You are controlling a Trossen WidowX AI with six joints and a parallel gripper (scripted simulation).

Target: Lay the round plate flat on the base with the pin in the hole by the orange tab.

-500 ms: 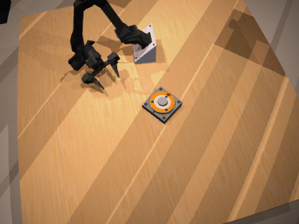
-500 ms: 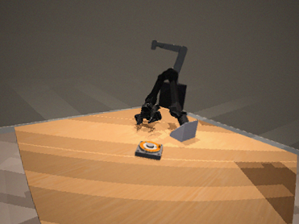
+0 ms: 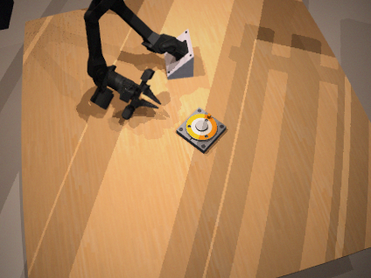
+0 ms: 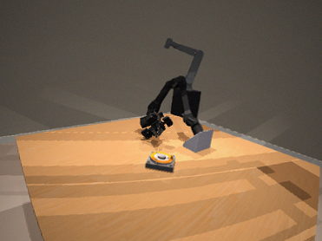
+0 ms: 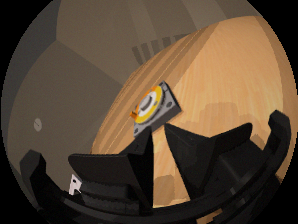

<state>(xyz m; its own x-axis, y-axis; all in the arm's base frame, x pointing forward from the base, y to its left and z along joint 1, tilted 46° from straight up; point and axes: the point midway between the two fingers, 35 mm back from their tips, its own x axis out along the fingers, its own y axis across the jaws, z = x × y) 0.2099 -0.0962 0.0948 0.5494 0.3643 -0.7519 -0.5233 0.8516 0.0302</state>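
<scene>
My gripper tip is now 130 mm to the right of the square base, 80 mm short of it and 50 mm above it.
</scene>
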